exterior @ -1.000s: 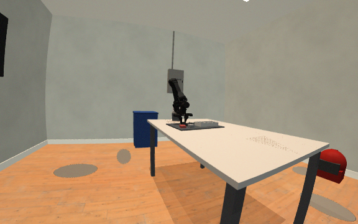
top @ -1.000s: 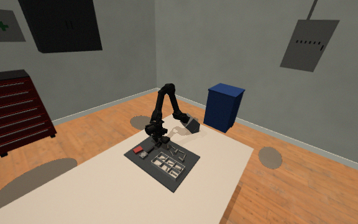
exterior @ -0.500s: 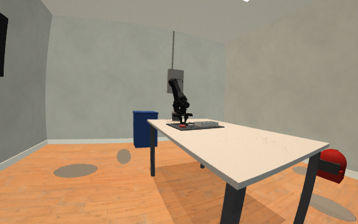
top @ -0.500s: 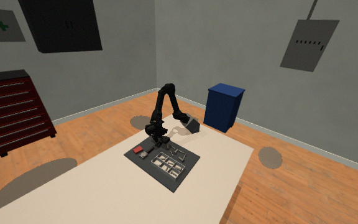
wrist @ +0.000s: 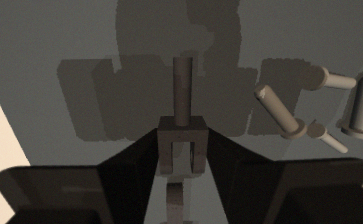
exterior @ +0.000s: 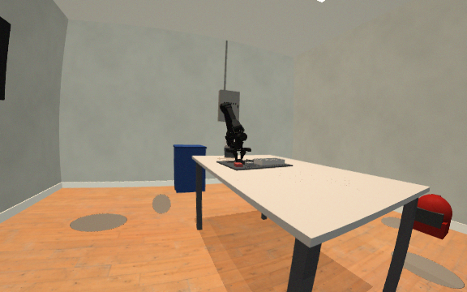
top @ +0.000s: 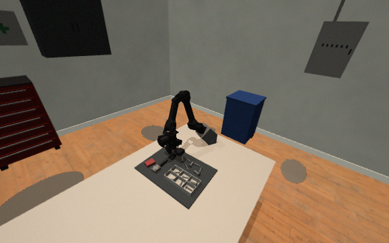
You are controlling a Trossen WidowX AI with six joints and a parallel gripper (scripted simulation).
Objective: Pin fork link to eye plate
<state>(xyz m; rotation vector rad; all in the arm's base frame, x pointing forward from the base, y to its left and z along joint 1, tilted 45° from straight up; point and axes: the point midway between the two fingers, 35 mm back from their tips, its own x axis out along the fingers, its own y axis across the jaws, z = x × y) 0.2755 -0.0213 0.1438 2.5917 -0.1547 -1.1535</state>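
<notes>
Right now my hand is 3 cm above the fork link. Round my hand: eye plate: 8 cm ahead, 1 cm to the right, 3 cm below; then dark mat: 7 cm ahead, 9 cm to the left, 5 cm below; then grey block: 16 cm ahead, 1 cm to the right, 2 cm below.
</notes>
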